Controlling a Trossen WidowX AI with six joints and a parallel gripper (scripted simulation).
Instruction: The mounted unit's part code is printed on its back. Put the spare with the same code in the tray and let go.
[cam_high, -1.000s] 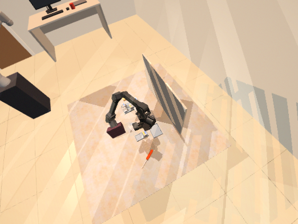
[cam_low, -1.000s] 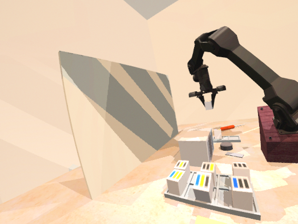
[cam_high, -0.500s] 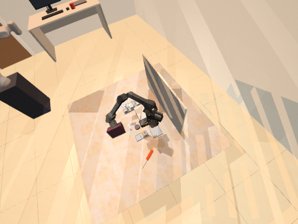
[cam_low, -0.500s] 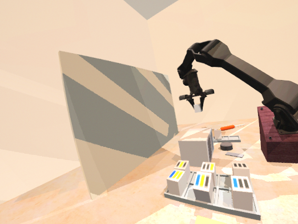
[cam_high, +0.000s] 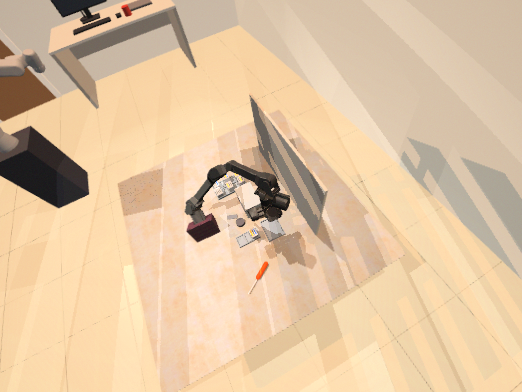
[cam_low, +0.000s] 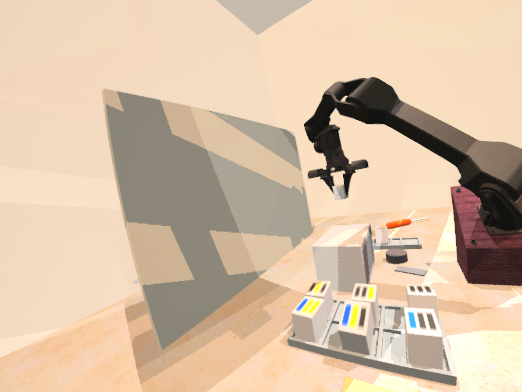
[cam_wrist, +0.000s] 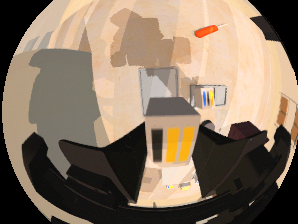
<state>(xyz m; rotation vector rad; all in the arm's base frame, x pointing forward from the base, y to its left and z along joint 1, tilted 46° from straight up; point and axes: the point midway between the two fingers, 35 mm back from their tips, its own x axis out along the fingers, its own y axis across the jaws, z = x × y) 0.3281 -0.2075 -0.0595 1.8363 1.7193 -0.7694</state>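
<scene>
The grey tray lies 160 mm below my gripper tip. Also, from my gripper tip: black puck 160 mm below, 140 mm behind, 120 mm to the left; grey holder 160 mm below, 140 mm behind, 20 mm to the left; spare block 20 mm above.
</scene>
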